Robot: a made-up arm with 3 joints. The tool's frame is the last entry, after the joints. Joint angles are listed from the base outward. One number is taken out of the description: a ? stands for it. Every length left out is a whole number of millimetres.
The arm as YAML. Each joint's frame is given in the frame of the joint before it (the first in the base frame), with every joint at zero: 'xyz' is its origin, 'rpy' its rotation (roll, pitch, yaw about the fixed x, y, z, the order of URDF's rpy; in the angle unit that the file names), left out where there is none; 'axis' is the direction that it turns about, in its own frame. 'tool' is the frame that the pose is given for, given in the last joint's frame.
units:
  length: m
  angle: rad
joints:
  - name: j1
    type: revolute
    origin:
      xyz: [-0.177, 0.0, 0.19]
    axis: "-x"
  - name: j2
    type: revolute
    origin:
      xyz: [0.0, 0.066, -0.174]
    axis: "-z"
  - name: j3
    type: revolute
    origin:
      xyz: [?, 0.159, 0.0]
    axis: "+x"
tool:
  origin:
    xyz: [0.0, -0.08, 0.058]
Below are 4 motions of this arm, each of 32 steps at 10 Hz.
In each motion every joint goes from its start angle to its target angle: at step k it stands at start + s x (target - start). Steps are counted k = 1, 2, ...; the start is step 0. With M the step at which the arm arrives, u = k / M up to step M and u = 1 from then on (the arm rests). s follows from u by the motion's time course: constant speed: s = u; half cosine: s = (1 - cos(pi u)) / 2; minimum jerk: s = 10 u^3 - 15 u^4 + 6 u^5.
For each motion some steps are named. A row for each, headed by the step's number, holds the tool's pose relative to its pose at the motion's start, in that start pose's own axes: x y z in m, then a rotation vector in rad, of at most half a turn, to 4 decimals.
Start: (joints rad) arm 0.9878 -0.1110 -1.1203
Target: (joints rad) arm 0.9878 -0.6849 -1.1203
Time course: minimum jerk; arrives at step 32
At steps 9, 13, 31, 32:
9: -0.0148 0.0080 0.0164 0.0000 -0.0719 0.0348
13: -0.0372 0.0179 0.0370 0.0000 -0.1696 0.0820
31: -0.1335 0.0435 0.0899 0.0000 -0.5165 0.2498
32: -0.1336 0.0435 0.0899 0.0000 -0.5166 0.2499

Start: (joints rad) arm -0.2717 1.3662 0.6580
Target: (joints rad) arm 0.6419 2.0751 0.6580
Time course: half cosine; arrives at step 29
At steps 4, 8, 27, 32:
4: 0.0090 -0.0032 0.0110 -0.0079 -0.0528 -0.0006
8: 0.0314 -0.0103 0.0442 -0.0228 -0.2025 -0.0011
27: 0.0559 -0.0206 0.2700 0.1337 -1.1191 0.0414
32: 0.0549 -0.0207 0.2729 0.1391 -1.1315 0.0428

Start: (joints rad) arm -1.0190 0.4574 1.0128
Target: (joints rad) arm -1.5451 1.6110 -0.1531
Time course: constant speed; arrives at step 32
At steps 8, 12, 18, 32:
8: -0.0033 -0.0094 0.0584 -0.1805 -0.1714 -0.2435
12: -0.0118 -0.0172 0.0842 -0.2745 -0.2211 -0.3915
18: -0.0307 -0.0309 0.1175 -0.4168 -0.2445 -0.6366
32: -0.0927 -0.0662 0.1698 -0.7315 -0.0356 -1.2501

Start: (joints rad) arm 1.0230 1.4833 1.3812
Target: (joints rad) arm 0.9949 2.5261 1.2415
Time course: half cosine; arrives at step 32
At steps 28, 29, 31, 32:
28: -0.0492 -0.0394 0.2400 -0.1343 -0.9644 -0.2799
29: -0.0521 -0.0398 0.2434 -0.1364 -0.9807 -0.2858
31: -0.0556 -0.0403 0.2472 -0.1388 -0.9995 -0.2927
32: -0.0560 -0.0404 0.2477 -0.1392 -1.0019 -0.2936

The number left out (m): 0.236
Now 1 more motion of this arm.
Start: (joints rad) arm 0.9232 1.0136 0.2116
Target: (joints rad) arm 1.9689 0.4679 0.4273
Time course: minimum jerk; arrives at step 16
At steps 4, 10, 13, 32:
4: 0.0078 0.0065 0.0071 -0.0375 -0.0755 0.0750
10: 0.0396 0.0372 0.0321 -0.3722 -0.4223 0.5163
13: 0.0506 0.0408 0.0353 -0.5396 -0.5020 0.6573
32: 0.0532 0.0409 0.0359 -0.5786 -0.5159 0.6851

